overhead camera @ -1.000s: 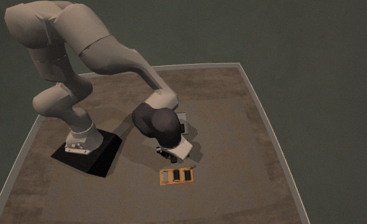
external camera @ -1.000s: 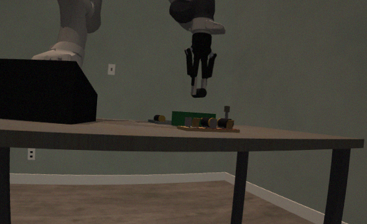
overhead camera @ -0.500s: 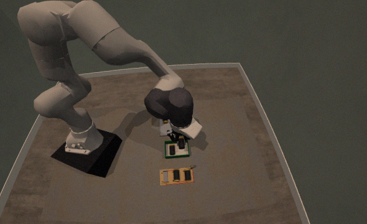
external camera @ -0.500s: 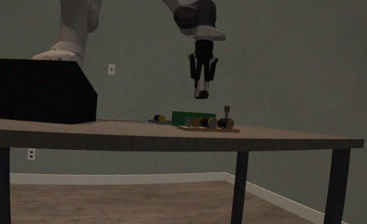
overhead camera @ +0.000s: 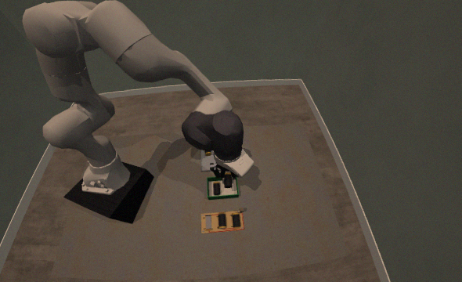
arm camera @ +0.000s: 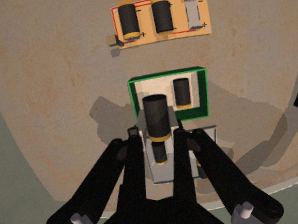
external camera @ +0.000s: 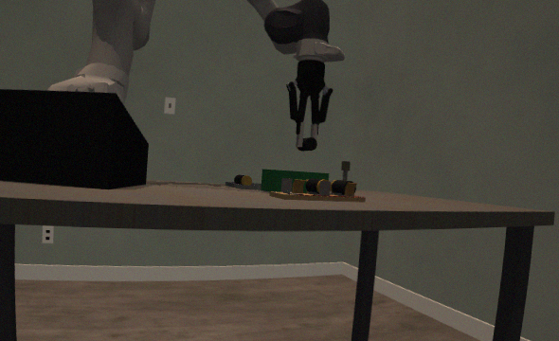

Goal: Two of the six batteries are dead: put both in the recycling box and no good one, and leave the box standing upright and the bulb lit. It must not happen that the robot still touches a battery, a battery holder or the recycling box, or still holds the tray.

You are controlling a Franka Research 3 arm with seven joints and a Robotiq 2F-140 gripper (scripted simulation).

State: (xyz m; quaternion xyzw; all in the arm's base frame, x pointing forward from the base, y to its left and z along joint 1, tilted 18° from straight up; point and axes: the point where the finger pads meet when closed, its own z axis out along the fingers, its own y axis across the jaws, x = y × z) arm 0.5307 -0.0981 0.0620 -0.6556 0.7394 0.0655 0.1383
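The green recycling box is 14 cm below my hand and 3 cm behind it. The rest, counted from my hand: holder (16 cm to the right, 15 cm below, 5 cm behind); bulb (13 cm to the right, 8 cm below, 4 cm ahead); grey tray (20 cm to the left, 15 cm below, 3 cm behind).
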